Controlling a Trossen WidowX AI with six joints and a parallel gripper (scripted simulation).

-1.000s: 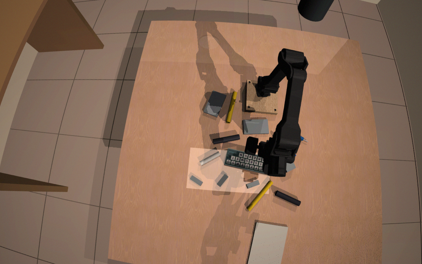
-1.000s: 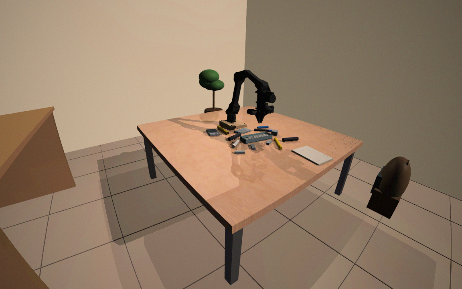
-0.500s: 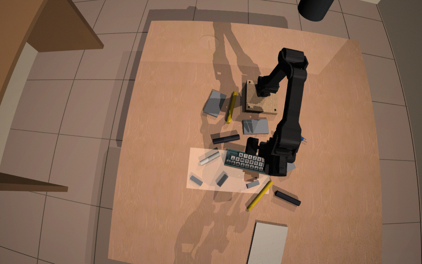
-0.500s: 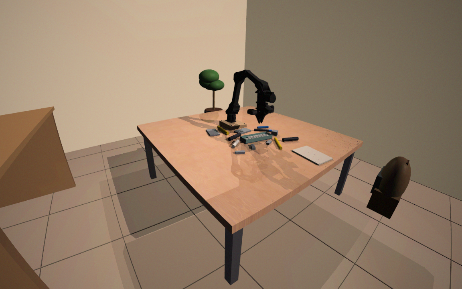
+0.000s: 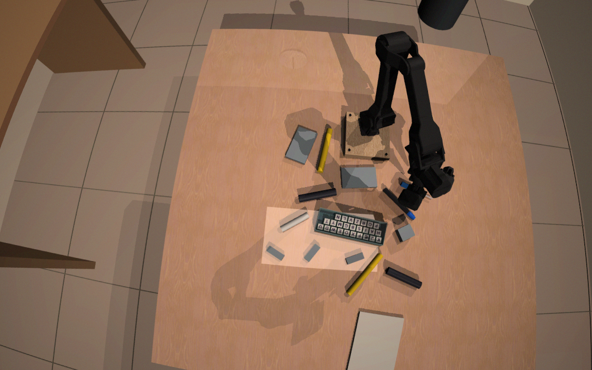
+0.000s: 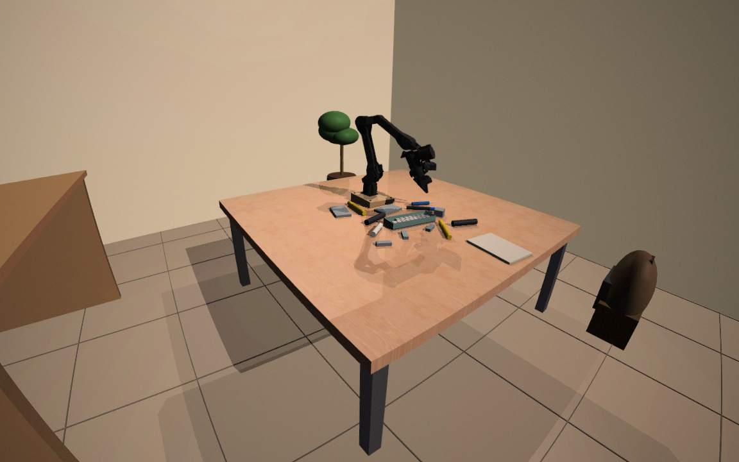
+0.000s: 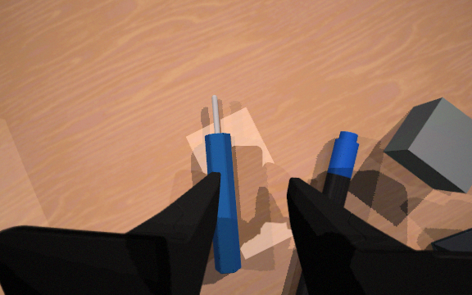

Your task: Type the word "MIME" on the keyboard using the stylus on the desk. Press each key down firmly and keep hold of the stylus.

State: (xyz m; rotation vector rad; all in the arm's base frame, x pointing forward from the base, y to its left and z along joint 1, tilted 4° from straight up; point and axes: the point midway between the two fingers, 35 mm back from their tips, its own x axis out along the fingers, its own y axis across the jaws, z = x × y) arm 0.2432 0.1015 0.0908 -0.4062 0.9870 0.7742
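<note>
Right now my gripper tip is 6 cm above the blue stylus, 3 cm to the right of it and 1 cm past it. Also, from my gripper tip: white sheet: 45 cm ahead, 21 cm to the right, 7 cm below; grey cube: 11 cm ahead, 6 cm to the right, 6 cm below; white cylinder: 41 cm to the right, 6 cm below, 3 cm ahead.
</note>
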